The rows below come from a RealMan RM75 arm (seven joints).
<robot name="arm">
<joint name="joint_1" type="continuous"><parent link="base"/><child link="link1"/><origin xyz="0 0 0.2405" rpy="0 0 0"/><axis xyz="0 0 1"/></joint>
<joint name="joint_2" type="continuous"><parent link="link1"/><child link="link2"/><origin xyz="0 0 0" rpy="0 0 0"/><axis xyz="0 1 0"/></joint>
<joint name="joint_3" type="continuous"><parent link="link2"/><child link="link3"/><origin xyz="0 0 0.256" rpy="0 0 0"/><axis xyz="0 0 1"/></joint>
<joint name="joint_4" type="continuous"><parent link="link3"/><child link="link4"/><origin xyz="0 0 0" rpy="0 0 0"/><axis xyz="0 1 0"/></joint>
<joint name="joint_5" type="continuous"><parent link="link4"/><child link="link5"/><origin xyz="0 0 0.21" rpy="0 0 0"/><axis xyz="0 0 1"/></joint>
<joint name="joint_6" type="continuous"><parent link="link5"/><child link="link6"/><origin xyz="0 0 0" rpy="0 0 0"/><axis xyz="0 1 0"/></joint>
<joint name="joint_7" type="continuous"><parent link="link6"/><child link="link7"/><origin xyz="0 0 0.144" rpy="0 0 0"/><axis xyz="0 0 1"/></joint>
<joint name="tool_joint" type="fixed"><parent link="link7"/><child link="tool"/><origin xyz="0 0 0" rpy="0 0 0"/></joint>
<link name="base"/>
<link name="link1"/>
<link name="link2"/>
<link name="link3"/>
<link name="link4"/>
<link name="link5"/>
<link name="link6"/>
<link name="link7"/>
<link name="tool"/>
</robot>
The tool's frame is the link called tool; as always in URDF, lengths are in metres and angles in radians. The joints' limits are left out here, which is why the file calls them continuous.
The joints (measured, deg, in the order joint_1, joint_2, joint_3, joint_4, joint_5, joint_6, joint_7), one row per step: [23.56 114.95 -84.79 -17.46 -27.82 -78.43 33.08]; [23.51 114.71 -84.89 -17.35 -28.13 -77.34 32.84]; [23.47 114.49 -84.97 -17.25 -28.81 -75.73 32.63]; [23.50 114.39 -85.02 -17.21 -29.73 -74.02 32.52]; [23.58 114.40 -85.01 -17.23 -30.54 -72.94 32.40]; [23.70 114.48 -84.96 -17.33 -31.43 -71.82 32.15]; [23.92 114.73 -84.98 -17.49 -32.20 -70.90 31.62]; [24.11 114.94 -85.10 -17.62 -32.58 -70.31 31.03]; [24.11 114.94 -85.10 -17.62 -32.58 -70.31 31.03]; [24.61 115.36 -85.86 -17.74 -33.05 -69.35 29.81]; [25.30 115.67 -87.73 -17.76 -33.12 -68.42 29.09]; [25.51 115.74 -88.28 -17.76 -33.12 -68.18 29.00]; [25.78 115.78 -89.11 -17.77 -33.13 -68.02 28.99]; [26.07 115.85 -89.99 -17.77 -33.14 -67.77 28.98]
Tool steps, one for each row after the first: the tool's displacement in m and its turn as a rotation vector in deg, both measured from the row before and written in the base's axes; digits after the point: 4 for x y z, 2 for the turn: [0.0037 0.0008 -0.0004 -0.21 -1.12 -0.89]; [0.0046 0.0010 -0.0016 -0.51 -1.54 -1.21]; [0.0038 0.0010 -0.0028 -0.71 -1.55 -1.12]; [0.0017 0.0007 -0.0025 -0.55 -1.08 -0.51]; [0.0010 0.0009 -0.0029 -0.49 -1.18 -0.37]; [-0.0010 0.0010 -0.0037 -0.36 -1.10 0.07]; [-0.0013 0.0008 -0.0028 -0.13 -0.83 0.24]; [0.0000 0.0000 0.0000 0.00 0.00 0.00]; [-0.0037 0.0012 -0.0066 -0.52 -1.61 0.81]; [-0.0050 0.0007 -0.0085 -1.37 -1.50 1.08]; [-0.0014 0.0002 -0.0023 -0.43 -0.35 0.29]; [-0.0021 0.0000 -0.0028 -0.69 -0.39 0.51]; [-0.0021 -0.0001 -0.0032 -0.74 -0.44 0.47]
